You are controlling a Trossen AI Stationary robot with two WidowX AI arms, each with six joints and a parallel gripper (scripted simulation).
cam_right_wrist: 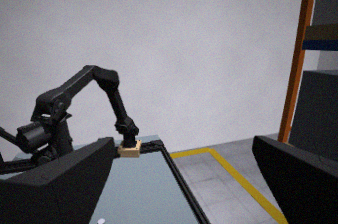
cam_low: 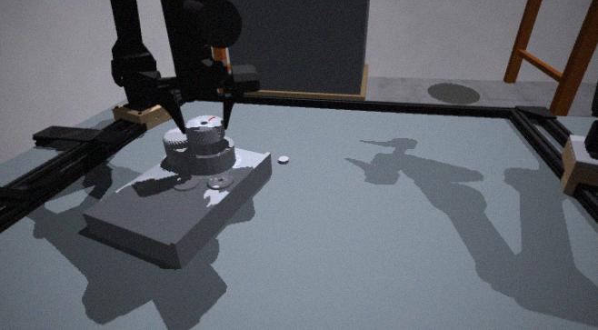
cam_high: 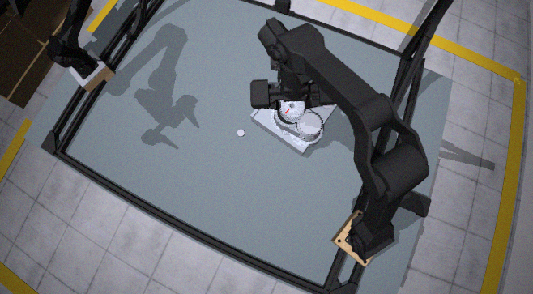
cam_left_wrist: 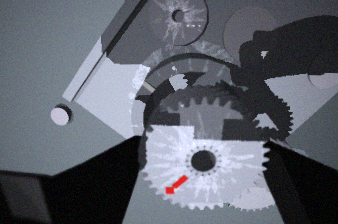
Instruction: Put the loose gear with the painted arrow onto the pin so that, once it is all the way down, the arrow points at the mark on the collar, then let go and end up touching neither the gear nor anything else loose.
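Right now the gear is 30 mm below my left hand. Round my left hand: pin: 90 mm below; then round collar: 80 mm below.
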